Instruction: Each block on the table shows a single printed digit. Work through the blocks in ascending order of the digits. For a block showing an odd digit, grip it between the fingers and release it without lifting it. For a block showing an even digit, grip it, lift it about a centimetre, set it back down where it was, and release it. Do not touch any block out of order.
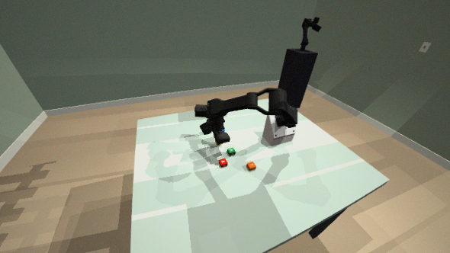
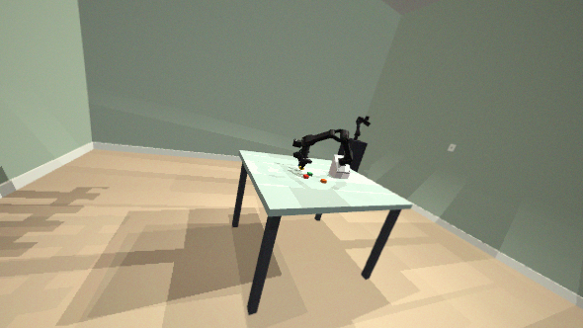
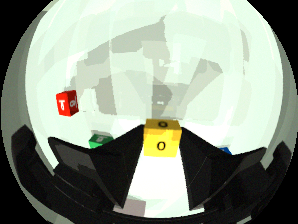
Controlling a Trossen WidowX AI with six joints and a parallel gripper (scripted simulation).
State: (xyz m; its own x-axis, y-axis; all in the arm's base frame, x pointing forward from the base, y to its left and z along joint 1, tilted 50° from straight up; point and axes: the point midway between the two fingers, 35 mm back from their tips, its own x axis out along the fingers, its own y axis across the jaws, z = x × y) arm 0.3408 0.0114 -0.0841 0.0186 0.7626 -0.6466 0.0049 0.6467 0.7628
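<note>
My gripper tip is 6 cm past the blue block, 10 cm to the left of it and 1 cm above it. Round my gripper tip: yellow block 1 cm behind; then green block 5 cm behind, 8 cm to the left, 1 cm below; then red block 2 cm ahead, 13 cm to the left, 1 cm below.
</note>
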